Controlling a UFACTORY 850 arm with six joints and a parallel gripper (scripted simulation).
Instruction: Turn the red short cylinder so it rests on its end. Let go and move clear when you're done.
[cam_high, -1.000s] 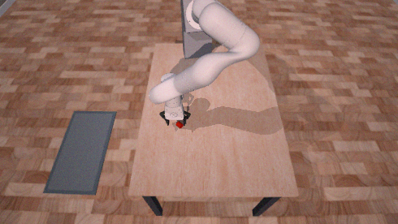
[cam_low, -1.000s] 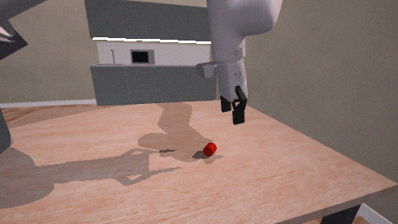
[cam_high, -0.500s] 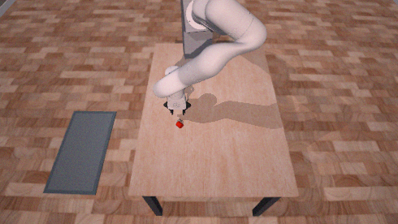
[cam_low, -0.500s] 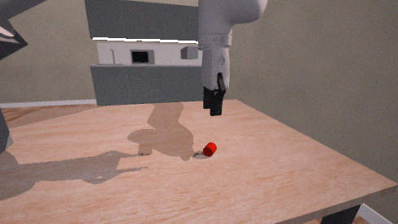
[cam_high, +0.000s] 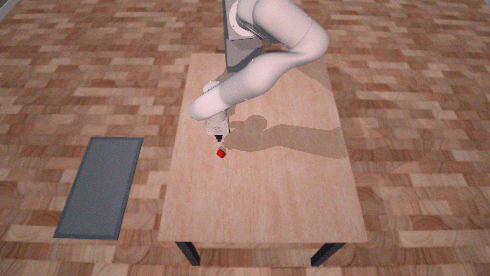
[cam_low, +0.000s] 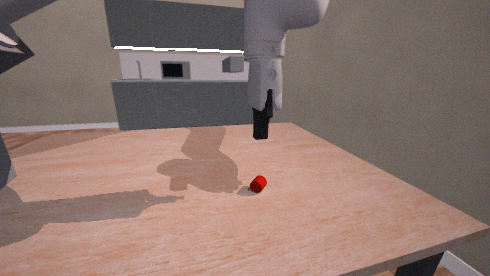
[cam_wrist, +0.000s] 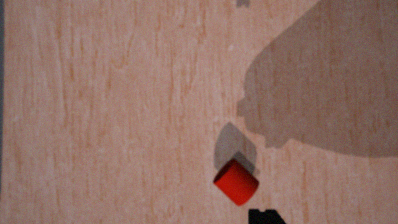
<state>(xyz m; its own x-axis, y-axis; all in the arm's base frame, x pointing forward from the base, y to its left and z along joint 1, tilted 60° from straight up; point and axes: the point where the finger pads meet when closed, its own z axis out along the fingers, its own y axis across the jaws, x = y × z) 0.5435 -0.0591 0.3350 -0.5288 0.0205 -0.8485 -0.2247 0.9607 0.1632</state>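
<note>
The red short cylinder lies 14 cm below my hand.
</note>
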